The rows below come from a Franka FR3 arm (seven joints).
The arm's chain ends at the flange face. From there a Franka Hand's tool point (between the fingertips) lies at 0.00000 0.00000 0.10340 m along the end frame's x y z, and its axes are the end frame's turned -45 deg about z.
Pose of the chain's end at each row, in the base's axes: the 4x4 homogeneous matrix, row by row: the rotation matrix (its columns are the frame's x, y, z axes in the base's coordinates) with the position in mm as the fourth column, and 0 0 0 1 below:
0.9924 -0.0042 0.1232 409.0; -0.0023 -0.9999 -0.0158 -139.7; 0.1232 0.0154 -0.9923 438.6; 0 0 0 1
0.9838 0.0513 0.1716 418.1; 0.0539 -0.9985 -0.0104 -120.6; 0.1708 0.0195 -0.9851 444.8; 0 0 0 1
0.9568 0.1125 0.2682 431.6; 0.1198 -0.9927 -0.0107 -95.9; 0.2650 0.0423 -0.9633 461.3; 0 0 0 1
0.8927 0.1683 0.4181 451.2; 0.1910 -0.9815 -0.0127 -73.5; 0.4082 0.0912 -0.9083 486.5; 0 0 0 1
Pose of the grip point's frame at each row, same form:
0.7047 0.6988 0.1232 421.7; 0.7054 -0.7087 -0.0158 -141.3; 0.0762 0.0980 -0.9923 336.0; 0 0 0 1
0.6594 0.7319 0.1716 435.8; 0.7442 -0.6679 -0.0104 -121.7; 0.1070 0.1346 -0.9851 342.9; 0 0 0 1
0.5970 0.7561 0.2682 459.3; 0.7867 -0.6172 -0.0107 -97.0; 0.1575 0.2173 -0.9633 361.7; 0 0 0 1
0.5122 0.7502 0.4181 494.4; 0.8291 -0.5590 -0.0127 -74.8; 0.2242 0.3531 -0.9083 392.6; 0 0 0 1

